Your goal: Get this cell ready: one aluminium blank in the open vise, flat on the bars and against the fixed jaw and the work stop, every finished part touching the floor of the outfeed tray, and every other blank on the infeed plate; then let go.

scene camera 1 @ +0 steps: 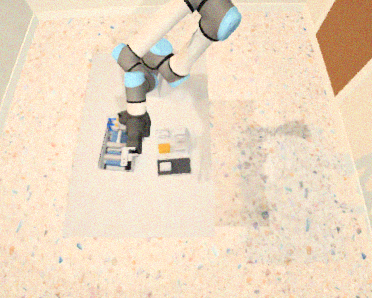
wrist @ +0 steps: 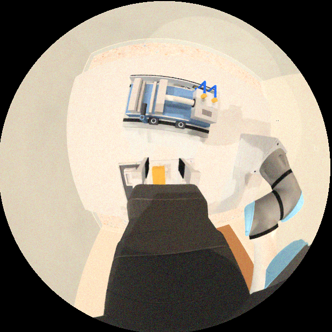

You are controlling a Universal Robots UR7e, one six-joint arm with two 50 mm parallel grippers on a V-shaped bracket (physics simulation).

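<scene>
The vise is blue with pale jaws; whether a blank lies between its jaws I cannot tell. My gripper is open, its fingers wide apart, above the vise's right side in the scene view. An orange block stands on the pale infeed plate, seen beyond the open fingers in the wrist view. Pale blocks stand beside it, hard to separate from the plate. A light block sits at the left end of the dark outfeed tray.
The outfeed tray lies in front of the infeed plate, both right of the vise in the scene view. Blue fittings stand up at one end of the vise. The arm reaches over from the back.
</scene>
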